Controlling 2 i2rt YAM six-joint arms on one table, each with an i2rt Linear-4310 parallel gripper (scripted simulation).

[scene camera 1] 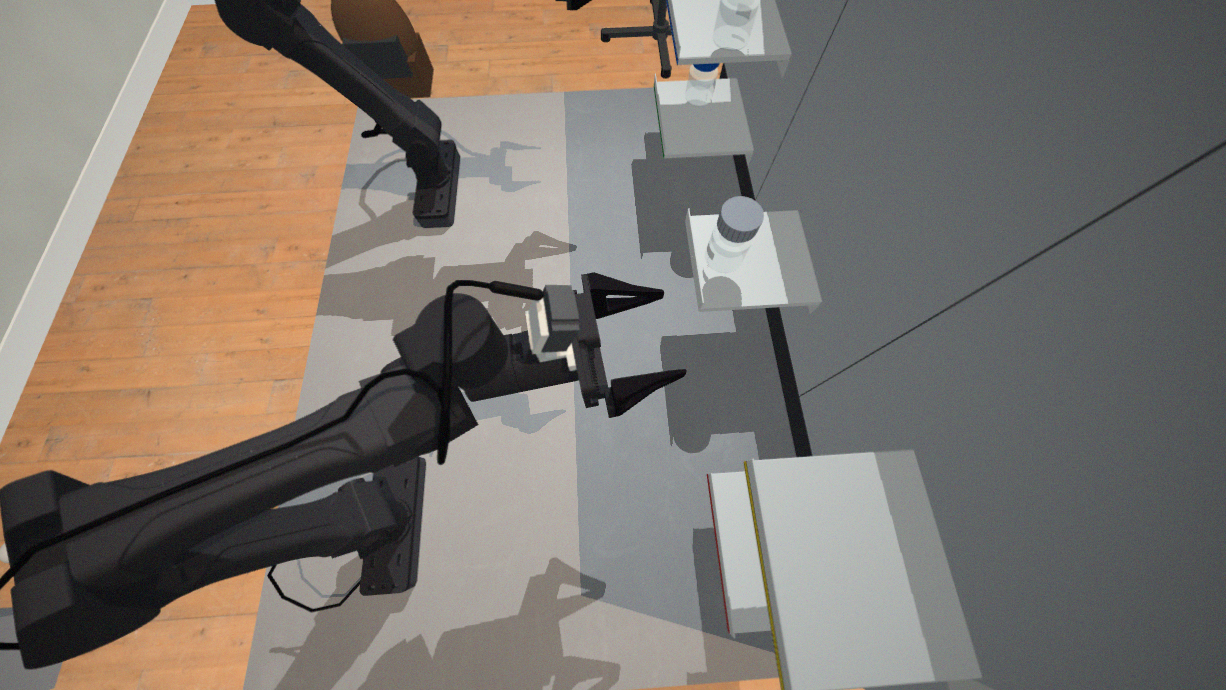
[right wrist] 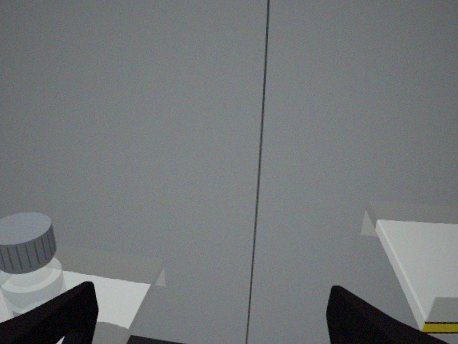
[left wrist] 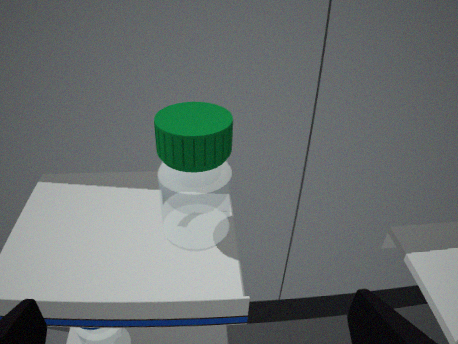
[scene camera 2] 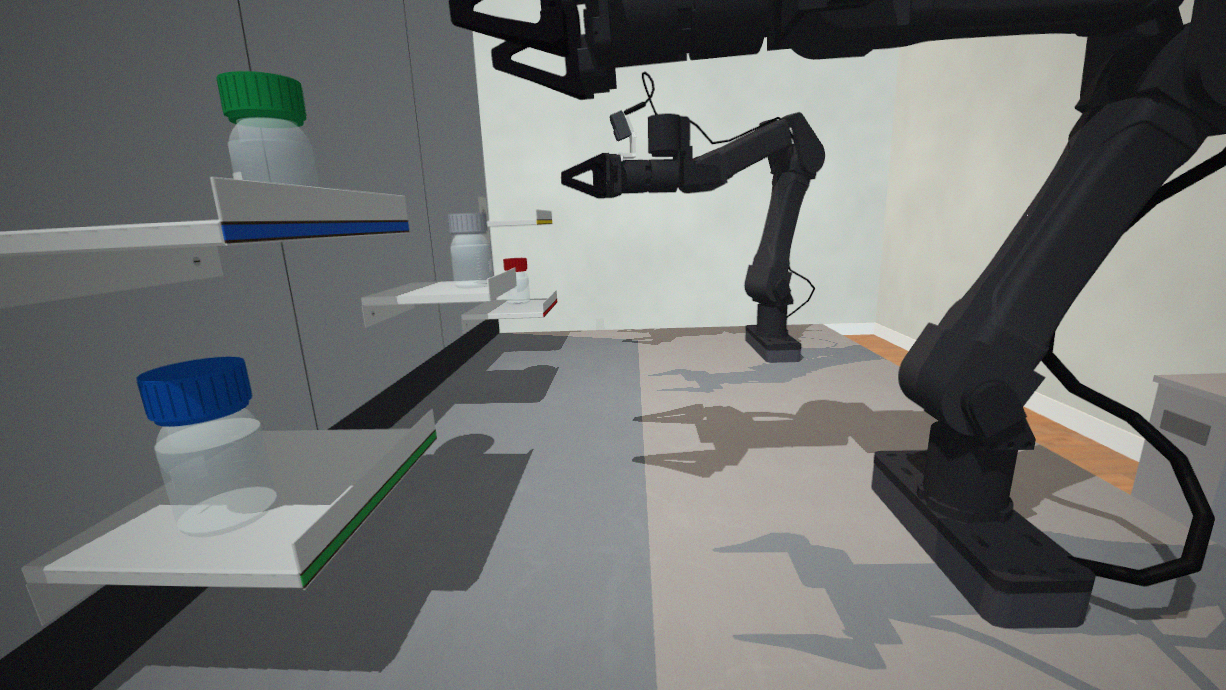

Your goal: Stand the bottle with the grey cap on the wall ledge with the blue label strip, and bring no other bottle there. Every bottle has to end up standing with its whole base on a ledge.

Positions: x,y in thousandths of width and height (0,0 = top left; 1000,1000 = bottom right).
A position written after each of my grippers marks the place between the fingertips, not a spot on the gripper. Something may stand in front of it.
my right gripper: scene camera 1 550,480; right wrist 464,874; scene camera 2 458,259; not seen in the left wrist view (out of frame)
